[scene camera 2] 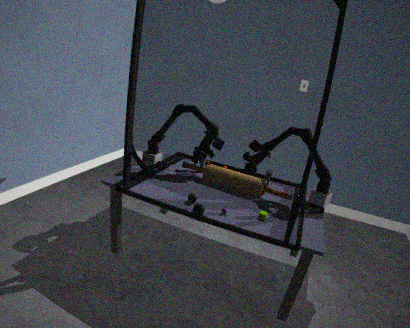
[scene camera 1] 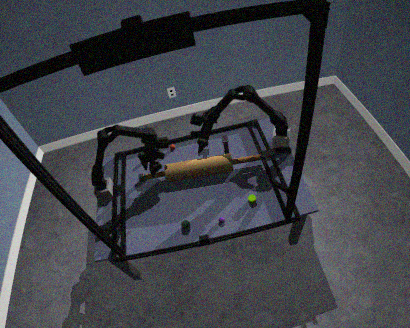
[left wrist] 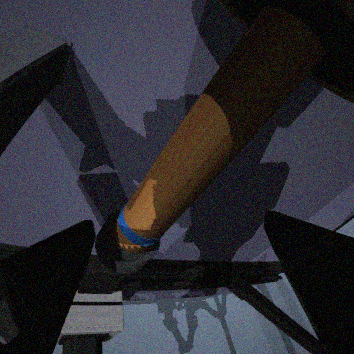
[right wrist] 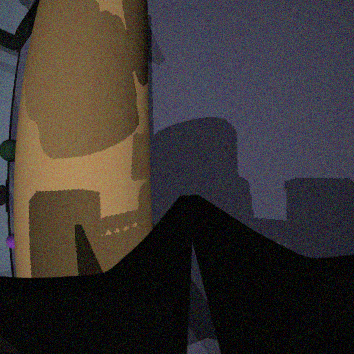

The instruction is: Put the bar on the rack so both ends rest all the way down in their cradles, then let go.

Labels:
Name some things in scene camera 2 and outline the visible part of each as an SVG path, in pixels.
A bar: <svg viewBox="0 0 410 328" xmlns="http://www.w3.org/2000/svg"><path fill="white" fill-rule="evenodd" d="M182 164L183 168L202 172L203 179L261 198L265 192L289 200L293 196L266 187L267 180L208 163L203 168L186 161Z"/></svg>

